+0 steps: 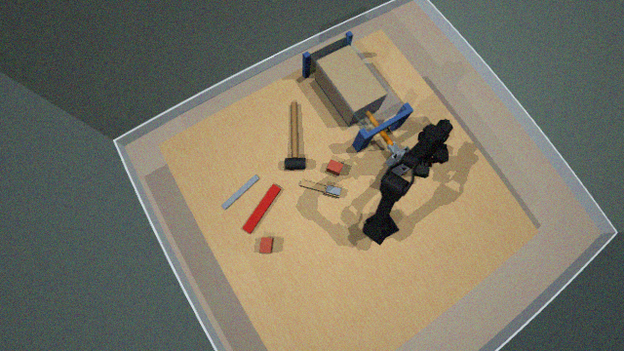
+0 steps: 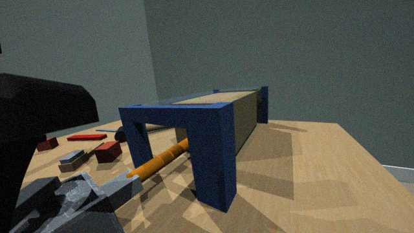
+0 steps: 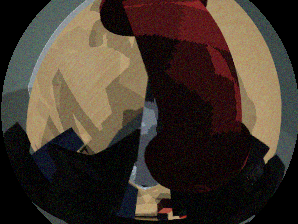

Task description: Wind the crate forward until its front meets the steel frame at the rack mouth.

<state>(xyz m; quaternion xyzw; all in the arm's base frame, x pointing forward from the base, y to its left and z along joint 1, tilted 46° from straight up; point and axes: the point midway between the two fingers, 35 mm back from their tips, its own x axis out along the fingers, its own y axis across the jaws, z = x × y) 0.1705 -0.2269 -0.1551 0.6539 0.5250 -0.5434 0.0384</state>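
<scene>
The red grip lies 4 cm behind my gripper tip, 4 cm to the right of it and 5 cm above it. The rest, counted from my gripper tip: brush-like tool 10 cm ahead, 40 cm to the left, 8 cm below; grey winch 2 cm ahead, 3 cm to the left, 7 cm below; blue frame 19 cm ahead, 5 cm to the left.
</scene>
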